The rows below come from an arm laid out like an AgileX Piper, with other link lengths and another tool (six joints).
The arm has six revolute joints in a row. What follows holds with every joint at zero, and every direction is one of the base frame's. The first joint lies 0.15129 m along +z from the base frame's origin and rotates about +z. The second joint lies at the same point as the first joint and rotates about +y. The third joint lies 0.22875 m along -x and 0.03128 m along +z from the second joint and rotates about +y. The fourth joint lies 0.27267 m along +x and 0.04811 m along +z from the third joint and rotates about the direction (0.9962, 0, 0.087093). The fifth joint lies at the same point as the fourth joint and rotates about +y. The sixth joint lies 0.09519 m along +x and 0.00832 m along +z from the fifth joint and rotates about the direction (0.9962, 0, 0.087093). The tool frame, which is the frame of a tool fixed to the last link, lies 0.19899 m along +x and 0.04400 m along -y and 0.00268 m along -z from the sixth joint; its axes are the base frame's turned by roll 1.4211, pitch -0.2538 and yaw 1.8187 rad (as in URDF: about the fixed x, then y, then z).
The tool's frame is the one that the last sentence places.
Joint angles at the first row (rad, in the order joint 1, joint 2, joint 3, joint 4, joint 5, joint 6):
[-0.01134, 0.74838, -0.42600, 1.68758, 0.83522, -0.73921]
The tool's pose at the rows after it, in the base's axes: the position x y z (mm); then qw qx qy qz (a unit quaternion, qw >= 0):
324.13 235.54 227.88 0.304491 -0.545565 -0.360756 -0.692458
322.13 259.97 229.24 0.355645 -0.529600 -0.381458 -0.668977
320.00 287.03 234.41 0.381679 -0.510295 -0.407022 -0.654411
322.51 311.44 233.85 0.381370 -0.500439 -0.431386 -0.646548
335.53 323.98 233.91 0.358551 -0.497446 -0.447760 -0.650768
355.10 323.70 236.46 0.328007 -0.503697 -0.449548 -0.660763
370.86 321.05 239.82 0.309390 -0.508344 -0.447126 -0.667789
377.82 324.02 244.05 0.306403 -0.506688 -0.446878 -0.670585
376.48 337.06 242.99 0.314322 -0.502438 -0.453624 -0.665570
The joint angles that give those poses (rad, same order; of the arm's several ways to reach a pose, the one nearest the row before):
[-0.00876, 0.92116, -0.54209, 1.68758, 0.97746, -0.75597]
[0.01965, 1.07817, -0.64480, 1.68759, 1.07256, -0.77417]
[0.09727, 1.17574, -0.73606, 1.68758, 1.08152, -0.78988]
[0.19289, 1.23693, -0.80469, 1.68589, 1.01793, -0.81183]
[0.25927, 1.27579, -0.85953, 1.68588, 0.92934, -0.84215]
[0.28773, 1.29594, -0.90044, 1.68590, 0.84371, -0.85615]
[0.29370, 1.31869, -0.93679, 1.68587, 0.79903, -0.86086]
[0.30115, 1.34271, -0.96967, 1.68791, 0.78710, -0.86086]
[0.33237, 1.37726, -1.00197, 1.68790, 0.77986, -0.86084]

